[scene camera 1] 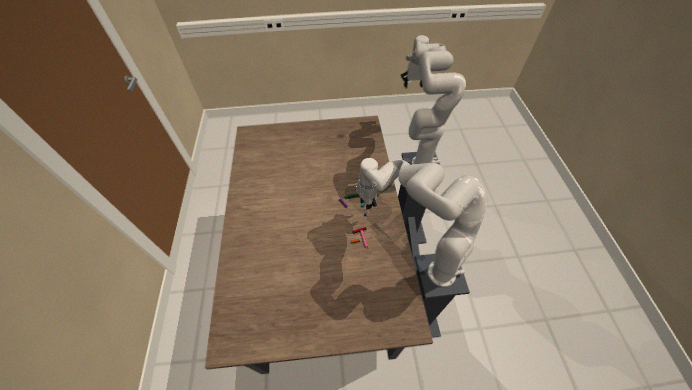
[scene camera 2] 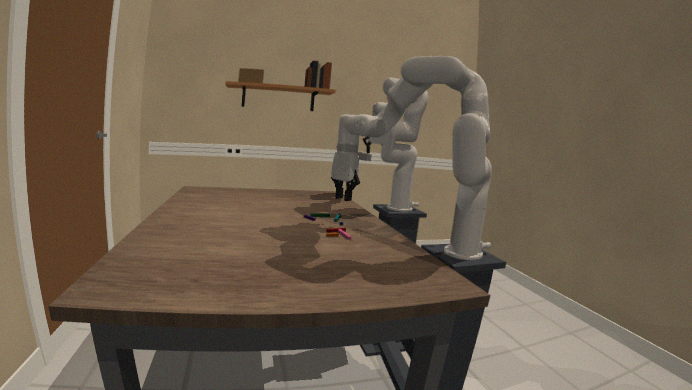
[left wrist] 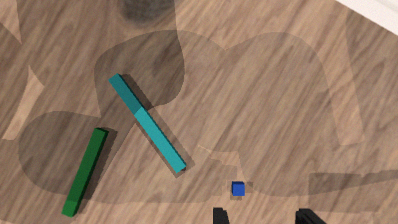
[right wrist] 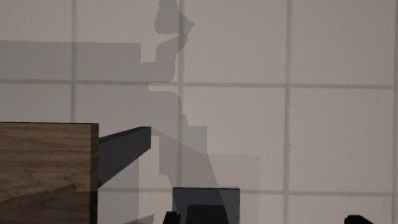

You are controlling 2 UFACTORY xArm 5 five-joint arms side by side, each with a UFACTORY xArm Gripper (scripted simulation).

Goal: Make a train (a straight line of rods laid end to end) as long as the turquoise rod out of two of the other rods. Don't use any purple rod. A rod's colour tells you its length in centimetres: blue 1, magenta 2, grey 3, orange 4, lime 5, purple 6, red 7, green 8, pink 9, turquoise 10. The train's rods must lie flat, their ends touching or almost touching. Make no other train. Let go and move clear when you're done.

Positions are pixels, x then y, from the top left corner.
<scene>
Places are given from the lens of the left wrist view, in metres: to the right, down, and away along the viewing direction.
green rod point(left wrist: 99, 136): -0.09, 0.02, 0.24
turquoise rod point(left wrist: 117, 81): -0.07, -0.03, 0.24
</scene>
